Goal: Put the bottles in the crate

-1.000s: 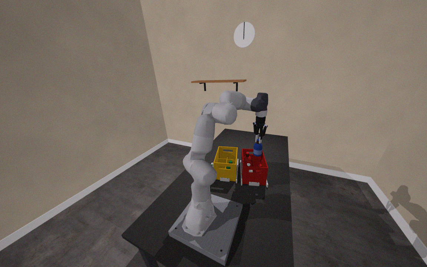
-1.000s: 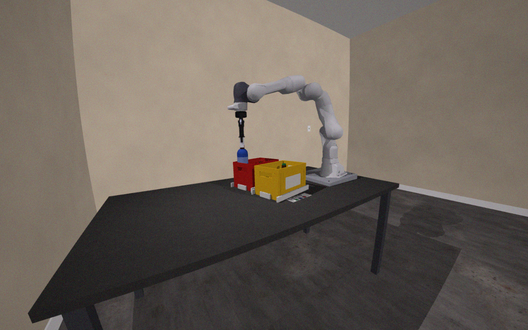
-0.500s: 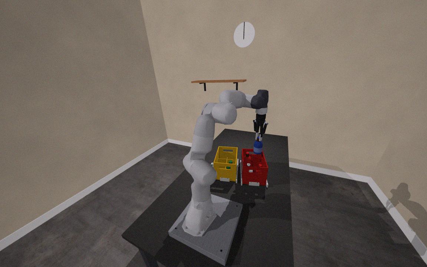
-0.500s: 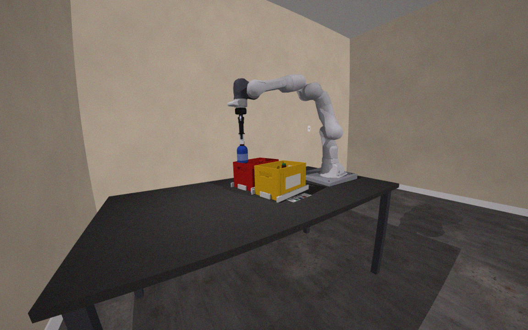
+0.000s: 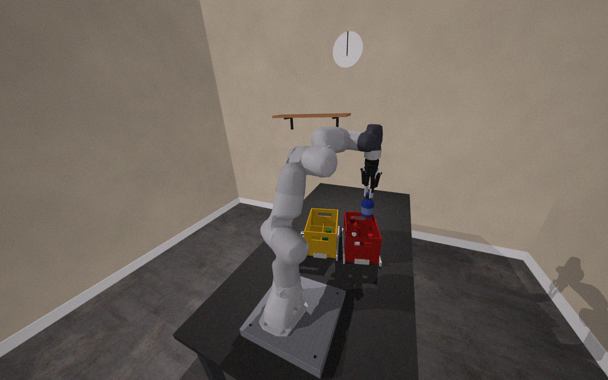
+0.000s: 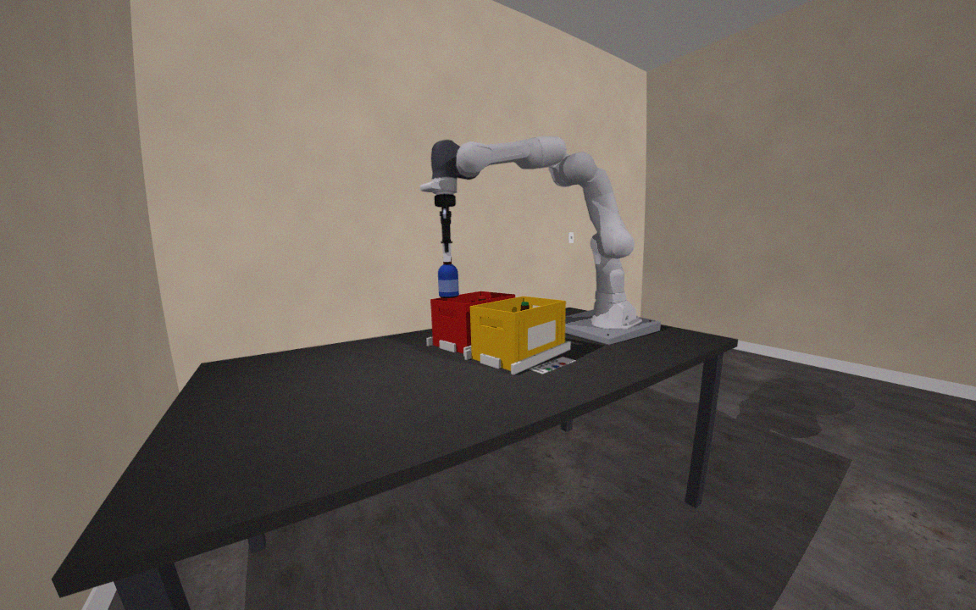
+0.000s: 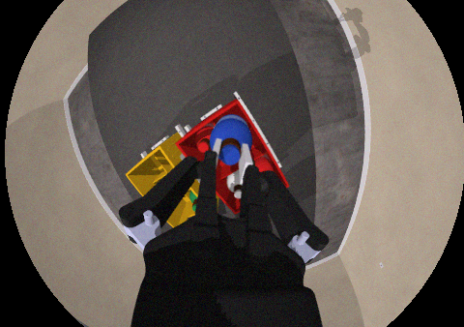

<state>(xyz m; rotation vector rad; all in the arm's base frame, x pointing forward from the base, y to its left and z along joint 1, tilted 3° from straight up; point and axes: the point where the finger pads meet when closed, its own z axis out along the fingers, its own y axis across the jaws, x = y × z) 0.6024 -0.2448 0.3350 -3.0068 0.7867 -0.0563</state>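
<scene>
The blue-labelled bottle is 8 cm below my hand. Round my hand: green-labelled bottle (21 cm behind, 18 cm to the left, 26 cm below); then white-capped bottle (19 cm behind, 4 cm to the left, 26 cm below); then red crate (10 cm behind, 2 cm to the left, 26 cm below).
</scene>
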